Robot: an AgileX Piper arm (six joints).
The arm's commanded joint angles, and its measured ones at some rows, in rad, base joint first. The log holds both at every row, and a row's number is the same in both.
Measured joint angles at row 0:
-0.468 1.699 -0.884 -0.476 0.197 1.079
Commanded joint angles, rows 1 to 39:
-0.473 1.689 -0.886 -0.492 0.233 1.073
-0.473 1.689 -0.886 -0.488 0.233 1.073
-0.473 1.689 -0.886 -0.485 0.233 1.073
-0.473 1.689 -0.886 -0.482 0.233 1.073
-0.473 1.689 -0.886 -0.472 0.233 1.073
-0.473 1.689 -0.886 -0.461 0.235 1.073
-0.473 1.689 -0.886 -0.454 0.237 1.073
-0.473 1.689 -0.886 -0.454 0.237 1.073
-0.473 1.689 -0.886 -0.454 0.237 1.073
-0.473 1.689 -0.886 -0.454 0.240 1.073
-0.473 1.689 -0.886 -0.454 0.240 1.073
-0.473 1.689 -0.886 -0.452 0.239 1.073
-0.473 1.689 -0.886 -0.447 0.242 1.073
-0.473 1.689 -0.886 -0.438 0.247 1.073
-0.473 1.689 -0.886 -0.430 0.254 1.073
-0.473 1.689 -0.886 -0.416 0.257 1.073
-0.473 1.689 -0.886 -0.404 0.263 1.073
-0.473 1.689 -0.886 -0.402 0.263 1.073
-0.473 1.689 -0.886 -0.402 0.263 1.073
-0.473 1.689 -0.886 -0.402 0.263 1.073
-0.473 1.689 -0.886 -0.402 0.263 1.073
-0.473 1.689 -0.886 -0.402 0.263 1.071
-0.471 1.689 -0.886 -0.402 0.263 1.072
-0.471 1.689 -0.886 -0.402 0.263 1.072
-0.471 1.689 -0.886 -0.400 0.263 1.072
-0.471 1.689 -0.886 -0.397 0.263 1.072
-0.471 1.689 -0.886 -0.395 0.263 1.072
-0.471 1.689 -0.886 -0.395 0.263 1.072
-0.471 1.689 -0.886 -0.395 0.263 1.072
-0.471 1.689 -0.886 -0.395 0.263 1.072
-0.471 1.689 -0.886 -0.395 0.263 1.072
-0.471 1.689 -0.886 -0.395 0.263 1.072
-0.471 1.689 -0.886 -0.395 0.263 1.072
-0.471 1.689 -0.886 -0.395 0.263 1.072
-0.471 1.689 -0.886 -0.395 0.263 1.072
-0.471 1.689 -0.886 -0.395 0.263 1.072
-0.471 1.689 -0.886 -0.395 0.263 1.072
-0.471 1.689 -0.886 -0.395 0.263 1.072
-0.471 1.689 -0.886 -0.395 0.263 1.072
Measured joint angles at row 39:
-0.468 1.699 -0.884 -0.389 0.238 1.077
